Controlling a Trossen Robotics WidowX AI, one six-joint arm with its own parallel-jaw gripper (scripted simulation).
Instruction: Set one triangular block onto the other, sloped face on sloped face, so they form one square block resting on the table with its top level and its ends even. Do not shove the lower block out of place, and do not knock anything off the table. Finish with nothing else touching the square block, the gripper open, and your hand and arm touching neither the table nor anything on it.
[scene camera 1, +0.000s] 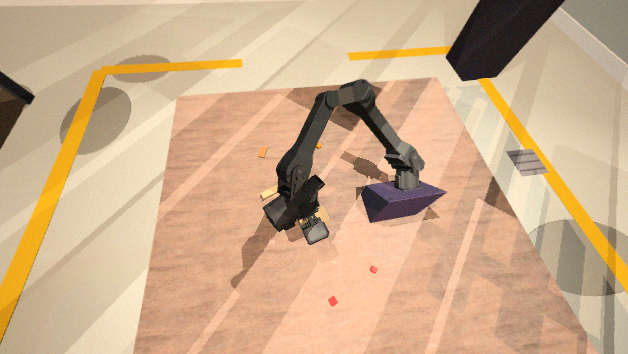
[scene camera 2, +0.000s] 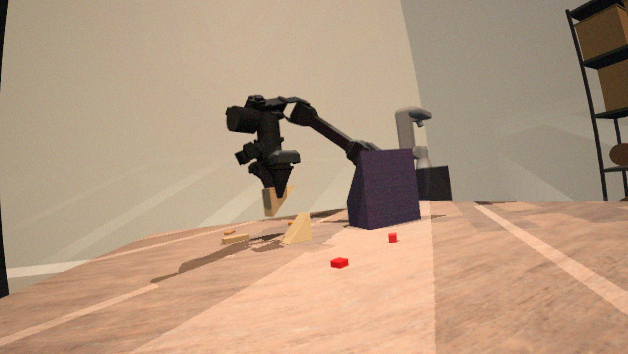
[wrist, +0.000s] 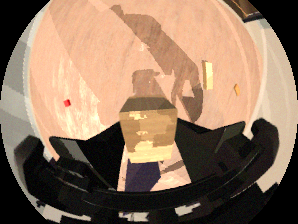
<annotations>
my gripper: holds a tan triangular block (wrist: 148, 123)
</annotations>
